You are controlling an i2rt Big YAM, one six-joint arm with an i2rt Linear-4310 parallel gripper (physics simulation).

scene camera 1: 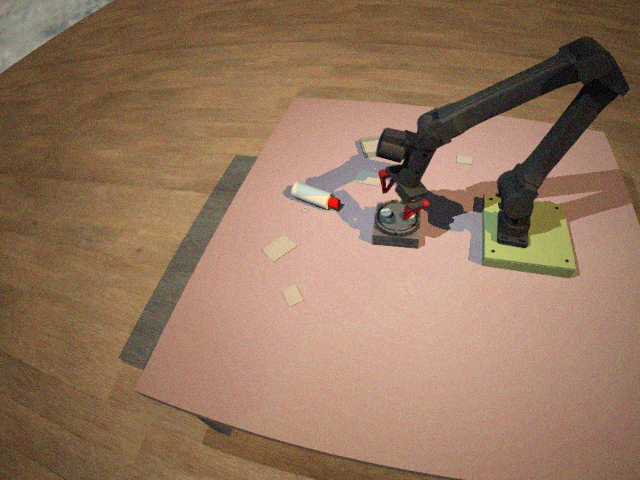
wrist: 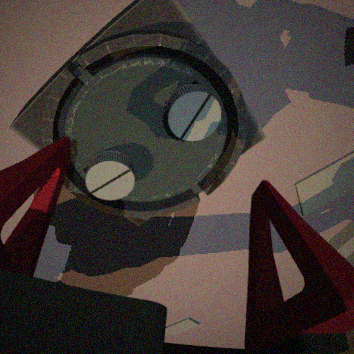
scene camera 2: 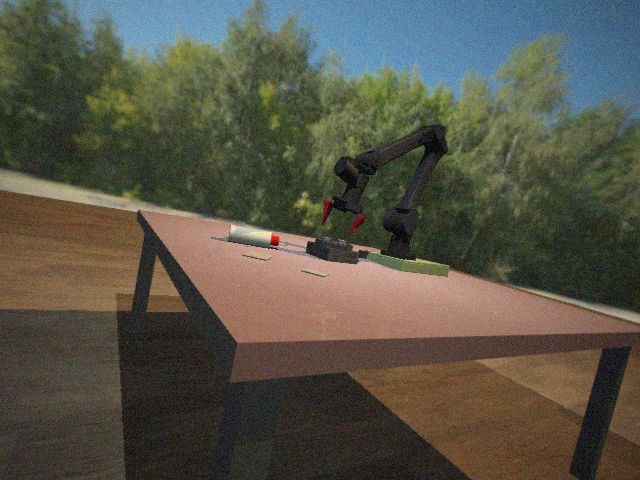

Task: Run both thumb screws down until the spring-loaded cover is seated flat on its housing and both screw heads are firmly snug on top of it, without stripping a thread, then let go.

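Places are measured from the arm's base along level axes (x ahead, y left, z up), in metres.
Pixels of known places: gripper, fingertip midpoint: (scene camera 1: 394, 206) (wrist: 166, 167) (scene camera 2: 335, 230); arm's base, origin of the base link: (scene camera 1: 512, 230) (scene camera 2: 397, 257).
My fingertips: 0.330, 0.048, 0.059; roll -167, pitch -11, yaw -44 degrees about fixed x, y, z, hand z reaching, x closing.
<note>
Ahead of a thing's pixels: the offset from my fingertips to its top centre, as dx, dy, dz.
A dark square housing @(-0.008, -0.003, -0.038) (scene camera 1: 395, 241) (scene camera 2: 330, 251) (wrist: 35, 112) stands on the pink table, with a round grey cover @(-0.008, -0.003, -0.040) (scene camera 1: 399, 222) (wrist: 100, 120) inside its raised ring. Two slotted, pale thumb screws stand up from the cover: one nearer screw @(-0.040, -0.007, -0.029) (wrist: 110, 180) at the lower left in the wrist view, and one farther screw @(+0.024, +0.000, -0.028) (wrist: 194, 116) at the upper right. Both show knurled sides and cast shadows; whether the cover lies flat is not clear. My gripper (scene camera 1: 394, 204) (scene camera 2: 337, 228) (wrist: 166, 167) is open and empty, above the housing, its red fingers apart from both screws.
A white bottle with a red cap @(+0.247, -0.054, -0.044) (scene camera 1: 310, 195) (scene camera 2: 250, 235) lies on its side left of the housing. Flat beige tiles @(+0.292, +0.141, -0.091) (scene camera 1: 279, 248) @(+0.198, +0.276, -0.091) (scene camera 1: 292, 295) lie nearer the front. A small shallow tray @(+0.140, -0.355, -0.074) (scene camera 1: 362, 148) is behind the gripper. The arm's yellow-green base (scene camera 1: 527, 264) (scene camera 2: 429, 267) is at the right.
</note>
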